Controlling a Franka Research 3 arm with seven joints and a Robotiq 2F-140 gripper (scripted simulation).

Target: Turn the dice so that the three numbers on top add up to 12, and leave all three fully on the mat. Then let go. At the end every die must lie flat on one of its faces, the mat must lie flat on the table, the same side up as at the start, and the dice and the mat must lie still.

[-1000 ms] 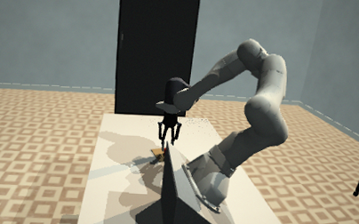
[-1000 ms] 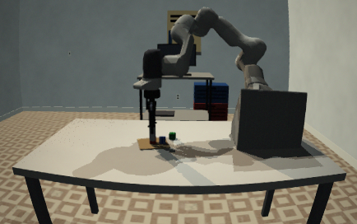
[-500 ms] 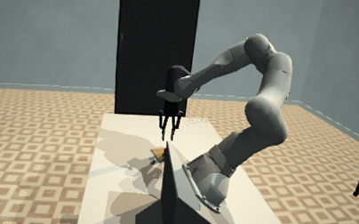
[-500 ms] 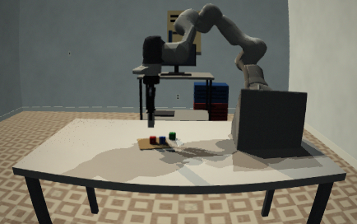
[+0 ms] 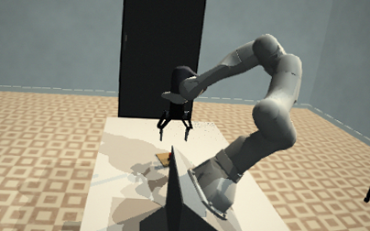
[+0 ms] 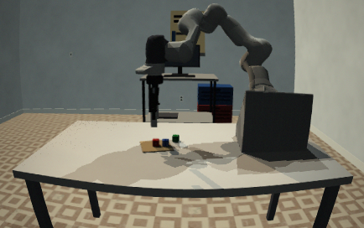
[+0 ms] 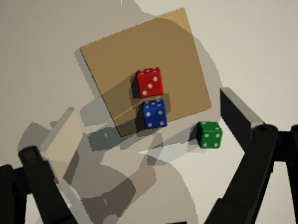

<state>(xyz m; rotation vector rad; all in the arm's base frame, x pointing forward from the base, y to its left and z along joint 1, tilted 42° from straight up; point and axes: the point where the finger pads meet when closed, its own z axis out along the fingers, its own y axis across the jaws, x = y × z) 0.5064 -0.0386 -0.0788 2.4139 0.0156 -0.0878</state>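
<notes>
Now: hand 9 cm past the green die, 8 cm to the left of it and 11 cm above it. Also, from my hand: blue die (5 cm behind, 11 cm below); red die (11 cm below); tan mat (13 cm below).
</notes>
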